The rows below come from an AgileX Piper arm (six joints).
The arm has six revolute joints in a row. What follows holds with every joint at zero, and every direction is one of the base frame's. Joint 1 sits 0.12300 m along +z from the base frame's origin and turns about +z. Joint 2 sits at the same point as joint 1 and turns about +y. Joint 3 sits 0.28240 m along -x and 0.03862 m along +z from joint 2 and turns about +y. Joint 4 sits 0.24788 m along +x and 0.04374 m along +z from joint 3 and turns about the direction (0.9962, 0, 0.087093). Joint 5 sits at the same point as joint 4 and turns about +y. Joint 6 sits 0.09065 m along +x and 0.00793 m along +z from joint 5 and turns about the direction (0.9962, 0, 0.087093). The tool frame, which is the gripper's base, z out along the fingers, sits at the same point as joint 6; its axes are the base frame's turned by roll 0.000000, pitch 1.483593 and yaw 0.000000 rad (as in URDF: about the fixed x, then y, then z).
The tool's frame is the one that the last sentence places.
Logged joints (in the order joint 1, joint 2, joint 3, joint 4, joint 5, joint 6), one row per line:
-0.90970, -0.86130, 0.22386, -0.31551, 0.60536, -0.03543
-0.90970, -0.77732, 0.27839, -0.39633, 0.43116, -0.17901
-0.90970, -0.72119, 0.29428, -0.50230, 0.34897, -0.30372
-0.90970, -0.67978, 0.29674, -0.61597, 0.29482, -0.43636
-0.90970, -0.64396, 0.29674, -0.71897, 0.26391, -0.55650
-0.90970, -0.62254, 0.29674, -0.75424, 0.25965, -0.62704
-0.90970, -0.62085, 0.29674, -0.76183, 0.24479, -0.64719
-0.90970, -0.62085, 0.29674, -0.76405, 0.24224, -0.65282
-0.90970, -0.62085, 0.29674, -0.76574, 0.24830, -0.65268
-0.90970, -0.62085, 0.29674, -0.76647, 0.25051, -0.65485
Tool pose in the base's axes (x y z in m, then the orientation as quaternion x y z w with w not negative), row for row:
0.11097, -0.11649, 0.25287, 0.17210, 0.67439, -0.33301, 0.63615
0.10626, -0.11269, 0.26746, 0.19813, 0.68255, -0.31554, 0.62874
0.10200, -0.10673, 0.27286, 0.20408, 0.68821, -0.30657, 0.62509
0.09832, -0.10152, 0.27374, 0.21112, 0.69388, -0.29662, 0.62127
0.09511, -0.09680, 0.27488, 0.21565, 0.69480, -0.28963, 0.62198
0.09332, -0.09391, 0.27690, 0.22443, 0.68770, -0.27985, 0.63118
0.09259, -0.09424, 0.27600, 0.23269, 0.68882, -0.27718, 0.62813
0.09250, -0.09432, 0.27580, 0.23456, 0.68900, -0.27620, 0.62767
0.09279, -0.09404, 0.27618, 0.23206, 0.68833, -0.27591, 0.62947
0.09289, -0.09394, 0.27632, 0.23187, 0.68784, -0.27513, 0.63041
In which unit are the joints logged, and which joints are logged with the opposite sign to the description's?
The joints are logged in radians. Opposite sign: joint 2, joint 3, joint 5, joint 6.
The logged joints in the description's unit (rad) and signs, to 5 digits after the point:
-0.90970, 0.86130, -0.22386, -0.31551, -0.60536, 0.03543
-0.90970, 0.77732, -0.27839, -0.39633, -0.43116, 0.17901
-0.90970, 0.72119, -0.29428, -0.50230, -0.34897, 0.30372
-0.90970, 0.67978, -0.29674, -0.61597, -0.29482, 0.43636
-0.90970, 0.64396, -0.29674, -0.71897, -0.26391, 0.55650
-0.90970, 0.62254, -0.29674, -0.75424, -0.25965, 0.62704
-0.90970, 0.62085, -0.29674, -0.76183, -0.24479, 0.64719
-0.90970, 0.62085, -0.29674, -0.76405, -0.24224, 0.65282
-0.90970, 0.62085, -0.29674, -0.76574, -0.24830, 0.65268
-0.90970, 0.62085, -0.29674, -0.76647, -0.25051, 0.65485

